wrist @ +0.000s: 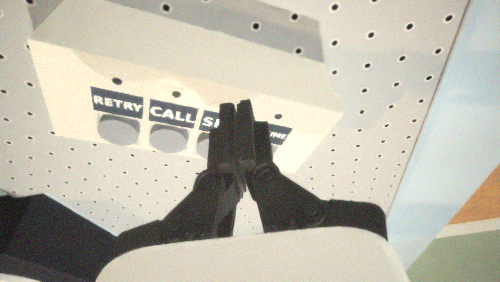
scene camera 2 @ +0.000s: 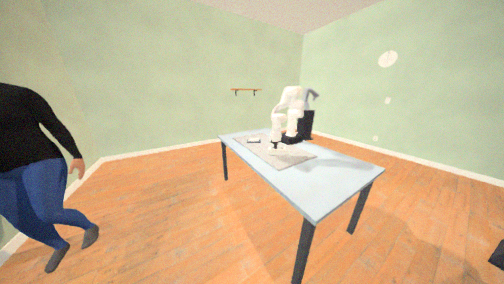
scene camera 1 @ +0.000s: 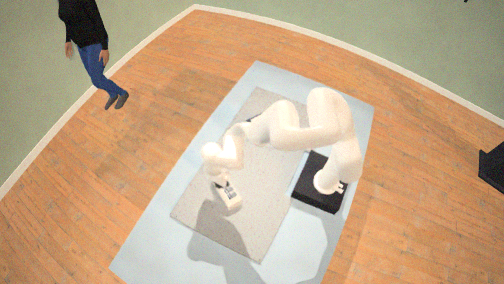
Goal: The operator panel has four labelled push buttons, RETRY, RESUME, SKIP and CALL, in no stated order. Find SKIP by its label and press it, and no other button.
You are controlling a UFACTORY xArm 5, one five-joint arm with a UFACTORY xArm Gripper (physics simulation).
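Frame: origin at the arm's base, x ahead, y left, z up, level; metres.
Seen in the pictures: gripper, between the fingertips: (wrist: 240,119) (scene camera 2: 275,148) (scene camera 1: 219,185); arm's base, origin of its link: (wrist: 0,281) (scene camera 2: 290,135) (scene camera 1: 326,182).
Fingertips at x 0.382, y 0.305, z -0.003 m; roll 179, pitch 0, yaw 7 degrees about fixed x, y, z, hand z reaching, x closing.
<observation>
Offsets run from my fingertips to a thing's top centre. Level surfaces: height alone.
The cream operator panel {0.027 m back, 0.011 m right, 0.006 m down} (wrist: 65,107) (scene camera 1: 232,201) lies on the grey perforated board. In the wrist view its labels run RETRY {0.068 m back, 0.010 m left, 0.009 m down} (wrist: 117,102), CALL {0.040 m back, 0.001 m right, 0.009 m down} (wrist: 172,113), SKIP {0.012 m back, 0.012 m right, 0.009 m down} (wrist: 209,121), partly hidden, and RESUME {0.016 m ahead, 0.023 m right, 0.009 m down} (wrist: 280,134), mostly hidden. Grey round buttons sit below them: the RETRY button {0.076 m back, 0.011 m right, 0.006 m down} (wrist: 118,130), the CALL button {0.048 m back, 0.022 m right, 0.006 m down} (wrist: 168,139) and the SKIP button {0.020 m back, 0.033 m right, 0.006 m down} (wrist: 202,144), whose right part is hidden by the fingers. My gripper (wrist: 240,119) is shut and empty, its dark fingers in front of the panel between the SKIP and RESUME labels. Whether the tips touch the panel cannot be told.
The perforated board {0.062 m down} (scene camera 1: 265,200) lies on the pale blue table {0.075 m down} (scene camera 1: 150,240) (scene camera 2: 325,185). The black arm base (scene camera 1: 312,170) stands beside the board. A small tray-like object {0.058 m ahead, 0.421 m right, 0.036 m down} (scene camera 2: 254,140) lies on the board's far part. A person (scene camera 1: 85,30) (scene camera 2: 30,135) is on the floor beyond the table.
</observation>
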